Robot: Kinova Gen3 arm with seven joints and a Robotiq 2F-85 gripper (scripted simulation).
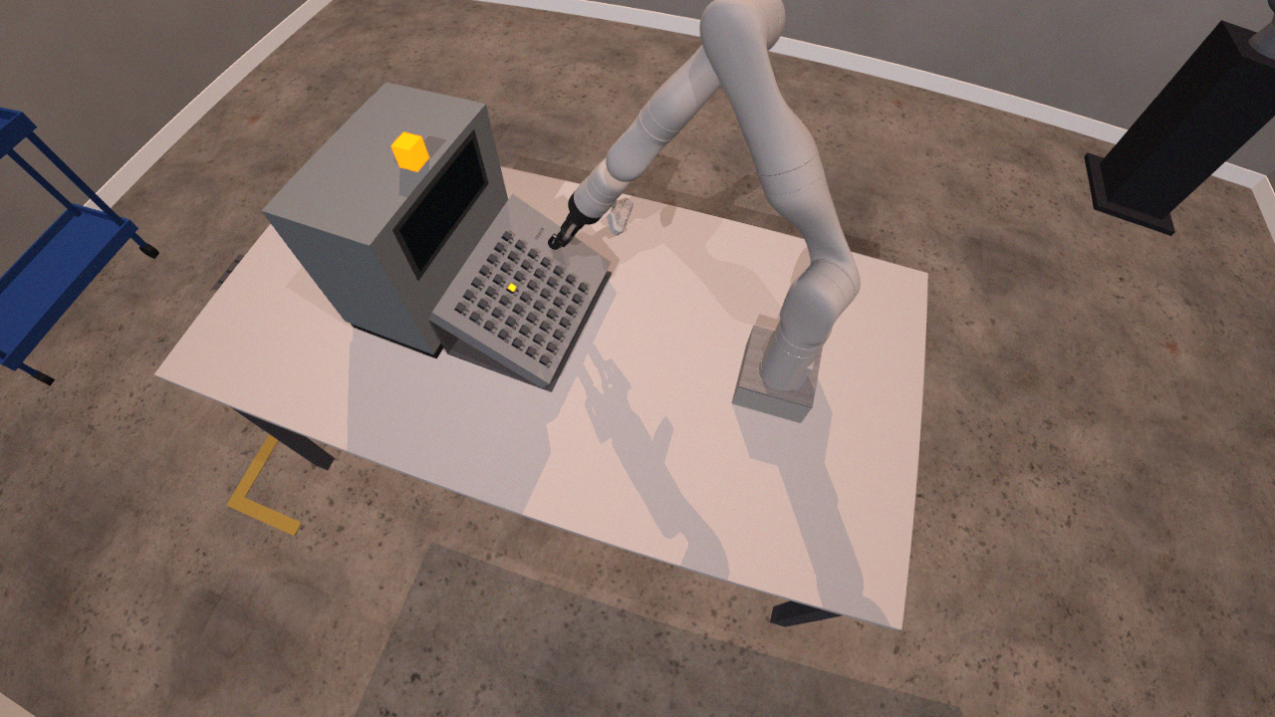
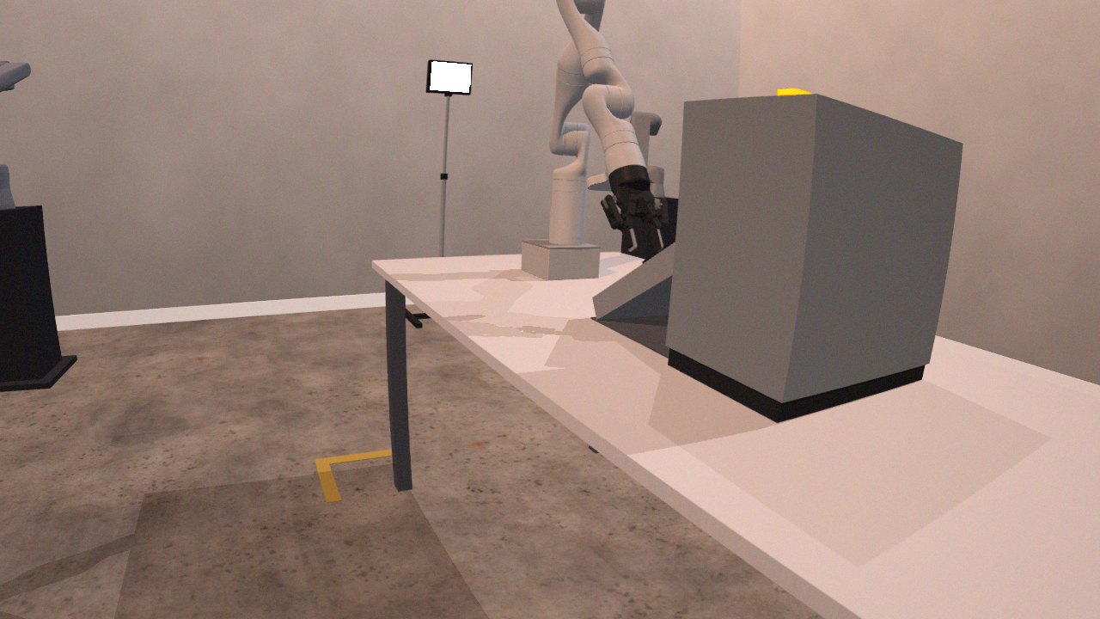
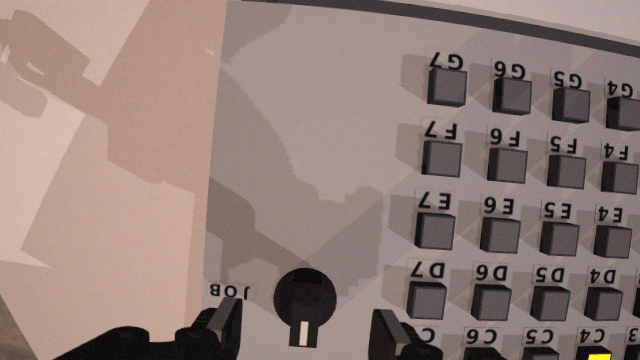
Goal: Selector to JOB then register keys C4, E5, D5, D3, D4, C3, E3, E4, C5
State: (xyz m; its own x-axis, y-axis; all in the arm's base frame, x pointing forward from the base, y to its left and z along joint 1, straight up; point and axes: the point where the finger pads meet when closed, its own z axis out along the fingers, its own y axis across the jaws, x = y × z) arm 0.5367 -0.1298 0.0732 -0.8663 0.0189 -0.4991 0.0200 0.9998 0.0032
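Now: hand 40 mm above the black selector knob and 30 mm short of it. Also, from my hand: key D7: 60 mm to the left, 50 mm below, 30 mm ahead; key C5: 120 mm to the left, 60 mm ahead, 30 mm below; key D5: 130 mm to the left, 50 mm below, 30 mm ahead.
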